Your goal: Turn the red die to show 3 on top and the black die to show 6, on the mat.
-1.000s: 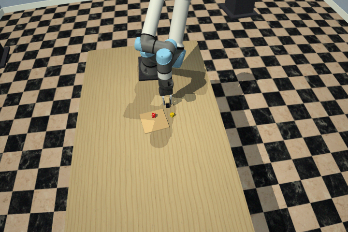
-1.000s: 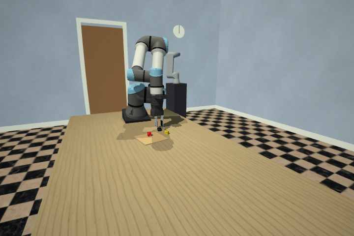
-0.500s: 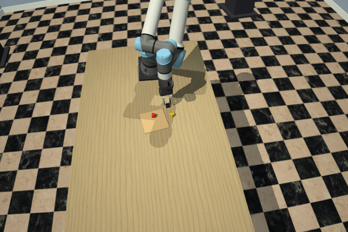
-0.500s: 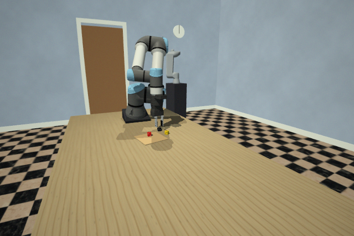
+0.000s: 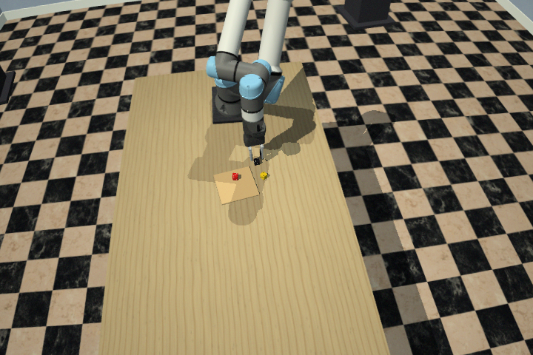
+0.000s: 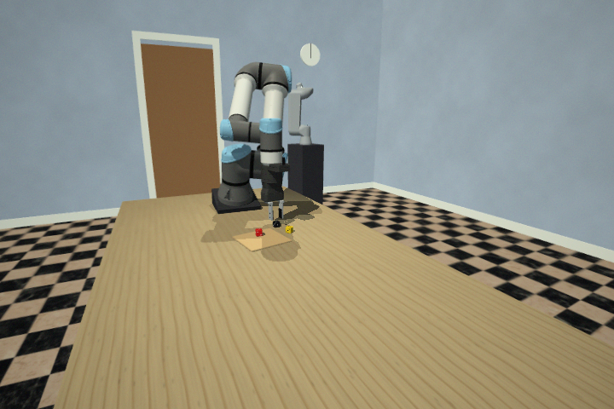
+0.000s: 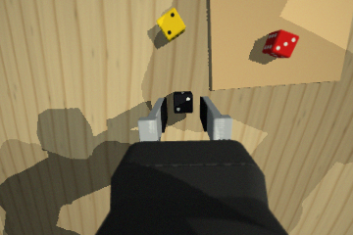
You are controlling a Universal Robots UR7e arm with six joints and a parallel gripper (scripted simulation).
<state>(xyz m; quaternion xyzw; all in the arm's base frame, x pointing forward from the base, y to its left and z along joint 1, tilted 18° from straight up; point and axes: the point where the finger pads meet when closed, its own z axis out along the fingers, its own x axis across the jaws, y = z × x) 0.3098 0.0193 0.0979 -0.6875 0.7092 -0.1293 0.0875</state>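
Now: hand 4 cm above the black die. From my hand the other things lie so: red die 5 cm ahead, 10 cm to the right, 3 cm below; yellow die 8 cm ahead, 1 cm to the left, 4 cm below; tan mat 8 cm ahead, 10 cm to the right, 4 cm below.
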